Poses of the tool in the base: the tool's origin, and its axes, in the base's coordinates. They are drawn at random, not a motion.
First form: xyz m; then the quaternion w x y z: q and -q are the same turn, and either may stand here.
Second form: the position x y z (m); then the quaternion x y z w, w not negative. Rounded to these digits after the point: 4 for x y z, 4 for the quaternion.
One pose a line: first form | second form
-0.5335, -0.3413, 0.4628, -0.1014, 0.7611, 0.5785, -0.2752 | -0.5335, -0.3413, 0.4628, -0.7611, -0.5785, 0.2752, 0.1014
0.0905, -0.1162, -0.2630, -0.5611, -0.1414, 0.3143, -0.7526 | 0.0905, -0.1162, -0.2630, 0.1414, -0.3143, 0.7526, 0.5611
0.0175, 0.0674, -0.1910, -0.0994, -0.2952, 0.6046, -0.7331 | 0.0175, 0.0674, -0.1910, 0.2952, -0.6046, 0.7331, 0.0994
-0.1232, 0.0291, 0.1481, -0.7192, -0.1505, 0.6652, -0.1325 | -0.1232, 0.0291, 0.1481, 0.1505, -0.6652, 0.1325, 0.7192
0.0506, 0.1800, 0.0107, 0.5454, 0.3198, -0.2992, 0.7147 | 0.0506, 0.1800, 0.0107, 0.3198, -0.2992, 0.7147, 0.5454
